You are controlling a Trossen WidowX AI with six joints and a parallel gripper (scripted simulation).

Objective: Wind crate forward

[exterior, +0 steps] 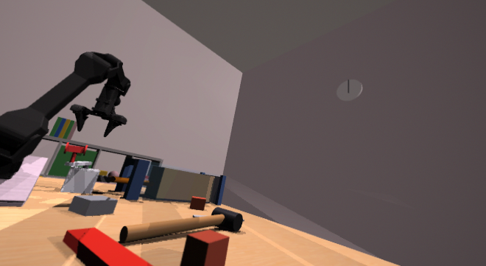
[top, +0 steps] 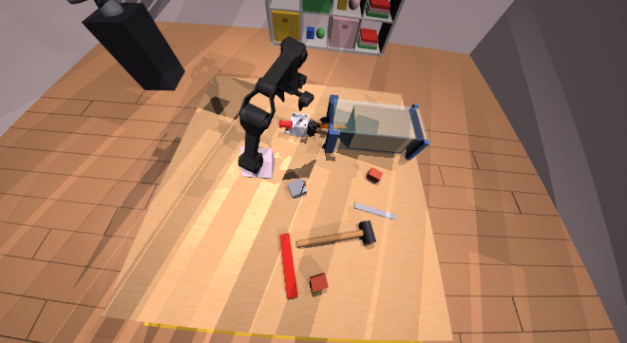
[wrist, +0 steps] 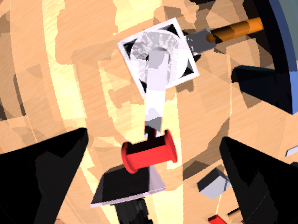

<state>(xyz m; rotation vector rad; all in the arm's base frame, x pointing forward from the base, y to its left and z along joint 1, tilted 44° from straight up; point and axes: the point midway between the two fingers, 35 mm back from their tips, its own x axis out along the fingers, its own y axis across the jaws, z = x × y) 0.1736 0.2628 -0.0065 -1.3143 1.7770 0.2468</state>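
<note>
Right now the winch handle is 110 mm below my gripper tip, 10 mm to the right of it and 10 mm behind it. The rest, counted from my gripper tip: red grip: 80 mm below, 50 mm to the right, 30 mm behind; then blue steel frame: 190 mm ahead, 120 mm below, 30 mm to the left; then winch: 190 mm below, 40 mm to the left, 10 mm ahead.
</note>
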